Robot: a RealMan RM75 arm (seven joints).
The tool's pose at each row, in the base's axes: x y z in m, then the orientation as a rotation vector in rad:
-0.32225 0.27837 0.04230 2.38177 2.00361 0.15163
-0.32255 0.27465 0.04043 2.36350 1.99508 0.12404
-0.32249 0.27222 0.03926 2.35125 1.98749 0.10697
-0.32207 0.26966 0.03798 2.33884 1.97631 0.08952
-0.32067 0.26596 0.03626 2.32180 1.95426 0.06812
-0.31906 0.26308 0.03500 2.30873 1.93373 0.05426
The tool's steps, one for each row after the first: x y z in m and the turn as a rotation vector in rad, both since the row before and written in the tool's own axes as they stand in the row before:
-0.00382 0.00020 0.00167 -0.00463 -0.02630 -0.00460
-0.00242 0.00037 0.00113 -0.00444 -0.01770 -0.00221
-0.00247 0.00072 0.00132 -0.00606 -0.01953 -0.00059
-0.00340 0.00182 0.00193 -0.01245 -0.02845 0.00250
-0.00251 0.00192 0.00157 -0.01219 -0.02213 0.00383

